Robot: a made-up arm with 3 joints. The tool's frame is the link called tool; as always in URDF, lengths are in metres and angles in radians. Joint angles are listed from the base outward. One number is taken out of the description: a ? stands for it. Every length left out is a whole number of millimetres.
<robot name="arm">
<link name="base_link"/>
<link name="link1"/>
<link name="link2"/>
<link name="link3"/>
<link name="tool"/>
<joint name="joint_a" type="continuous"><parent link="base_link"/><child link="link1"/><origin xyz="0.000 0.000 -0.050" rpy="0.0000 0.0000 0.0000"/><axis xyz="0 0 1"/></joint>
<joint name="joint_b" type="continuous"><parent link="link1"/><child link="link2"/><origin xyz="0.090 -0.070 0.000" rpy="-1.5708 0.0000 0.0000"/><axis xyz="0 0 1"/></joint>
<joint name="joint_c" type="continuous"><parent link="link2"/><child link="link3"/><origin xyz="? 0.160 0.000" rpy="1.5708 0.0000 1.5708"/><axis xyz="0 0 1"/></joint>
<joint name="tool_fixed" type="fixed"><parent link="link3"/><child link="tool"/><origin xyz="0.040 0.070 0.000" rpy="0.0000 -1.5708 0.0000"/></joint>
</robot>
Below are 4 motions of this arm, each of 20 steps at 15 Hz.
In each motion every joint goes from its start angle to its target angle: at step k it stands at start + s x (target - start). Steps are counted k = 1, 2, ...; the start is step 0. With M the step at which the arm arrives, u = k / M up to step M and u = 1 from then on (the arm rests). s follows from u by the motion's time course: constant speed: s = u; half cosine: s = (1 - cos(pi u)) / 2; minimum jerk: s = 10 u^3 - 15 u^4 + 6 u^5.
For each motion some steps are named. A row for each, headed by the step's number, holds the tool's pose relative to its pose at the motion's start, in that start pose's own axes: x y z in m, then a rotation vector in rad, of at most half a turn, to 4 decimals.
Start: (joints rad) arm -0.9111 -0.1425 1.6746
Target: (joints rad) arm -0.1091 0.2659 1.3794
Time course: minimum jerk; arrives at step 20
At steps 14, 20:
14: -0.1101 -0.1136 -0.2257 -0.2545 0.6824 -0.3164
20: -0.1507 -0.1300 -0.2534 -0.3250 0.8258 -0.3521

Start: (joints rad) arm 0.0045 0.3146 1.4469
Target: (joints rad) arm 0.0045 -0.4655 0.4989
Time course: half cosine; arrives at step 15
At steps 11, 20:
11: 0.0330 0.1494 -0.0132 -0.7624 -0.3315 0.5797
20: 0.0327 0.1801 -0.0101 -0.8980 -0.4553 0.6685

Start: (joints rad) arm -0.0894 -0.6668 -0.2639
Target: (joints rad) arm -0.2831 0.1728 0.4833
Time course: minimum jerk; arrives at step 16
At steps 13, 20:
13: -0.2066 -0.0136 -0.1041 0.6203 0.7898 -0.2589
20: -0.2176 -0.0149 -0.1052 0.6512 0.8263 -0.2894

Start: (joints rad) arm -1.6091 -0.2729 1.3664
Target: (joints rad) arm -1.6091 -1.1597 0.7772
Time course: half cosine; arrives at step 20
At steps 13, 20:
13: 0.0202 0.1668 0.0139 -0.4133 -0.2640 0.5934
20: 0.0050 0.2287 0.0223 -0.5496 -0.4302 0.7894

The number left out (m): 0.280
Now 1 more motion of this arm.
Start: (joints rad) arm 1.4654 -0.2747 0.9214
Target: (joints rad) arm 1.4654 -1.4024 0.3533
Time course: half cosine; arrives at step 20
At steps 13, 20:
13: 0.0287 0.1818 0.1299 -0.3895 -0.6233 0.5411
20: -0.0034 0.2478 0.1815 -0.5060 -0.9175 0.6793

